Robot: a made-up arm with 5 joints. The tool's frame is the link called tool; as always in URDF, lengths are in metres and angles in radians. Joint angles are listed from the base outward.
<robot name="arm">
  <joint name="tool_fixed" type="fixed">
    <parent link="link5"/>
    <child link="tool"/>
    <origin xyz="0 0 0" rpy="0 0 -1.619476"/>
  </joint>
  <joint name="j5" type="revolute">
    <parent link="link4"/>
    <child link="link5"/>
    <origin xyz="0.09 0 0.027" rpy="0 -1.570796 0"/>
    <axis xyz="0 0 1"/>
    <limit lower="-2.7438" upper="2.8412"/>
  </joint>
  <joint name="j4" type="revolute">
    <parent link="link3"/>
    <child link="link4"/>
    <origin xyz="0.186 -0.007 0"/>
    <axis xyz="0 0 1"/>
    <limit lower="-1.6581" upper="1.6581"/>
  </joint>
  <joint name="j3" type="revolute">
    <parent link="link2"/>
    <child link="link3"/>
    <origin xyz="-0.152 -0.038 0" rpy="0 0 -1.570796"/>
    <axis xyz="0 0 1"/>
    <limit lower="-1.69" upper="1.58"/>
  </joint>
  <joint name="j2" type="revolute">
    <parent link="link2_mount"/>
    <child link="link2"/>
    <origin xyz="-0.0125 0.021 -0.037" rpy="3.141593 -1.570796 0"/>
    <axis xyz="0 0 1"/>
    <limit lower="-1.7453" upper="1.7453"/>
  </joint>
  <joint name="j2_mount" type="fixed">
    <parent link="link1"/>
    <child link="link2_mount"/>
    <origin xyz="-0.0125 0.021 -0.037"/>
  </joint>
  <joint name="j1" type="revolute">
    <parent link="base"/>
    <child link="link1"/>
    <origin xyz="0.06 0 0.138" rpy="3.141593 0 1.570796"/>
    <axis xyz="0 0 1"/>
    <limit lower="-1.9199" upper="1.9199"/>
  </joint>
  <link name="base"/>
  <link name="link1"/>
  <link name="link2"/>
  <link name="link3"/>
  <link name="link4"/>
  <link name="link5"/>
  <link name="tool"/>
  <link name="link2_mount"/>
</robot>
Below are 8 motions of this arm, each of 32 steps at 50 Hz.
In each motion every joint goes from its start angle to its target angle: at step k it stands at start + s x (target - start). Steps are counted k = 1, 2, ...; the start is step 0. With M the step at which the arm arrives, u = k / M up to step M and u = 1 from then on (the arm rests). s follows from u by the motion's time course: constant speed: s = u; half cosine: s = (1 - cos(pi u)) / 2; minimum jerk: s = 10 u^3 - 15 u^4 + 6 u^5.
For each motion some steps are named. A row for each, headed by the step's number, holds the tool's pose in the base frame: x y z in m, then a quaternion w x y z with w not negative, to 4 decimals.
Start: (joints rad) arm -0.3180 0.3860 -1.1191 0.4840 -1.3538
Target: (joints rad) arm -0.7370 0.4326 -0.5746 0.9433 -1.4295
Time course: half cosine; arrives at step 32
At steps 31, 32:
31: 0.3448 0.2607 0.3031 0.8634 0.3367 -0.1684 -0.3359
32: 0.3445 0.2609 0.3027 0.8640 0.3358 -0.1677 -0.3357

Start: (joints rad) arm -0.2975 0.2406 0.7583 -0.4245 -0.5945
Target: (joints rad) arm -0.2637 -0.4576 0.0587 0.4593 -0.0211
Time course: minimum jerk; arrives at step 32
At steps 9, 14, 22, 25, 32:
9: 0.3603 0.0926 0.1845 0.8529 0.2113 -0.4630 -0.1161
14: 0.3753 0.0943 0.2552 0.8251 0.1947 -0.5273 -0.0572
22: 0.3489 0.0820 0.3886 0.7582 0.1430 -0.6351 0.0367
25: 0.3318 0.0762 0.4188 0.7387 0.1262 -0.6596 0.0571
32: 0.3177 0.0716 0.4384 0.7247 0.1138 -0.6759 0.0705

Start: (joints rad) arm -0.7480 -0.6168 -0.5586 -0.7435 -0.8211
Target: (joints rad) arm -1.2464 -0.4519 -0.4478 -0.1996 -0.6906
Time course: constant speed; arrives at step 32
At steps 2, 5, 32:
2: 0.0788 0.0214 0.6178 0.1478 -0.7234 0.6744 -0.0061
5: 0.0869 0.0321 0.6186 0.1098 -0.7386 0.6652 -0.0013
32: 0.1094 0.1531 0.5955 0.2261 0.8144 -0.5312 0.0586

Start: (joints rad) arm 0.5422 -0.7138 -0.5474 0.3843 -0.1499
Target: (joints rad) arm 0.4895 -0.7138 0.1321 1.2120 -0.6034
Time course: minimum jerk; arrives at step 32
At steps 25, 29, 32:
25: 0.2330 -0.0907 0.4225 0.7347 0.0314 -0.5007 -0.4566
29: 0.2335 -0.0902 0.4083 0.7488 0.0364 -0.4564 -0.4793
32: 0.2335 -0.0901 0.4068 0.7501 0.0368 -0.4516 -0.4817

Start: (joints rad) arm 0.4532 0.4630 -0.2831 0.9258 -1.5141
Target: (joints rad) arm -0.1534 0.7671 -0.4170 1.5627 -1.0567
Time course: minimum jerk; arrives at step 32
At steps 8, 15, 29, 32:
8: 0.3982 -0.1370 0.2146 0.5688 0.1011 -0.1604 -0.8003
15: 0.4048 -0.0626 0.1867 0.7147 0.0301 -0.0452 -0.6973
29: 0.3783 0.0498 0.1534 0.8746 -0.0984 0.1353 -0.4551
32: 0.3777 0.0511 0.1530 0.8759 -0.1002 0.1376 -0.4515

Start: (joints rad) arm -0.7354 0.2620 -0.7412 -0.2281 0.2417
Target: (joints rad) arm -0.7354 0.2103 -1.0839 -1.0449 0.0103
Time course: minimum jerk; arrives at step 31
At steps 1, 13, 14, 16, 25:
1: 0.3169 0.2351 0.4995 0.3740 0.2434 -0.8751 0.1873
13: 0.2821 0.2036 0.5453 0.1980 0.2995 -0.9290 0.0893
14: 0.2755 0.1976 0.5514 0.1669 0.3080 -0.9337 0.0739
16: 0.2613 0.1848 0.5624 0.1016 0.3244 -0.9394 0.0433
25: 0.2094 0.1378 0.5836 0.1324 -0.3679 0.9191 0.0490

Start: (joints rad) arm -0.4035 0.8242 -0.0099 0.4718 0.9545
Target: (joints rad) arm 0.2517 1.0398 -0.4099 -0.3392 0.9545
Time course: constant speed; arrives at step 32
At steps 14, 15, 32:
14: 0.4452 0.0472 0.0871 0.8162 -0.1354 -0.3253 0.4580
15: 0.4492 0.0396 0.0888 0.8159 -0.1445 -0.3372 0.4469
32: 0.4798 -0.1059 0.1265 0.7596 -0.3267 -0.5000 0.2577

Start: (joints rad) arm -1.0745 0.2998 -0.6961 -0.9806 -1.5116
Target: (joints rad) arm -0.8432 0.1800 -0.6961 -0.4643 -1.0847
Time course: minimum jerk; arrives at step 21
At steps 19, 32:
19: 0.2676 0.2369 0.5273 0.2864 0.8006 -0.5246 -0.0421
32: 0.2680 0.2366 0.5274 0.2879 0.7990 -0.5263 -0.0421

